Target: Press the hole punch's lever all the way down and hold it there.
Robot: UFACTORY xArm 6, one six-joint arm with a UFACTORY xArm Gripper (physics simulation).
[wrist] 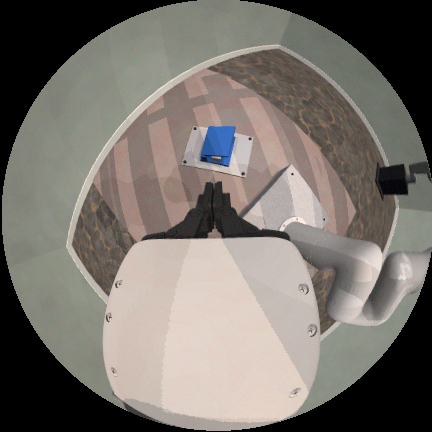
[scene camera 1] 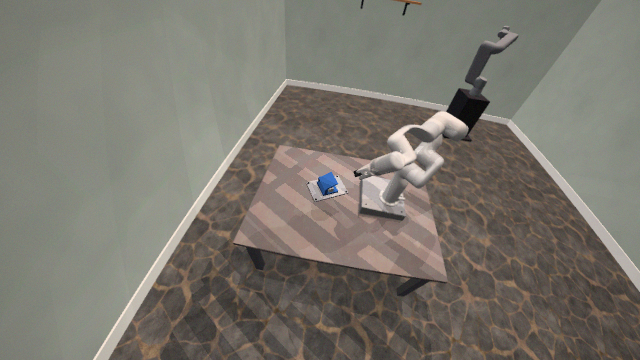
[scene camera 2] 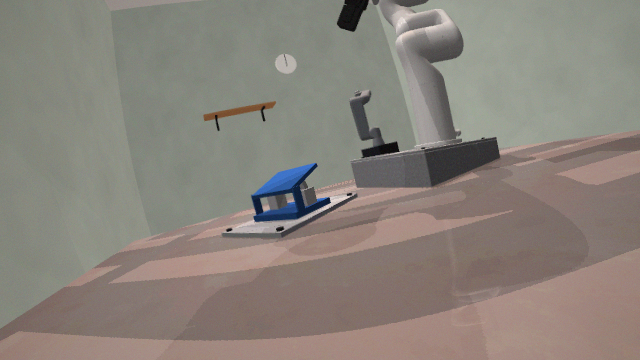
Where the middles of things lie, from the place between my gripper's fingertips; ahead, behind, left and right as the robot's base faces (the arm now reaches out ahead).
I see my gripper 12 cm short of the blue lever (scene camera 2: 282, 182), 16 cm to the left of it and 25 cm above it. Round my hand: white plate (scene camera 2: 266, 229) 12 cm ahead, 16 cm to the right, 31 cm below.
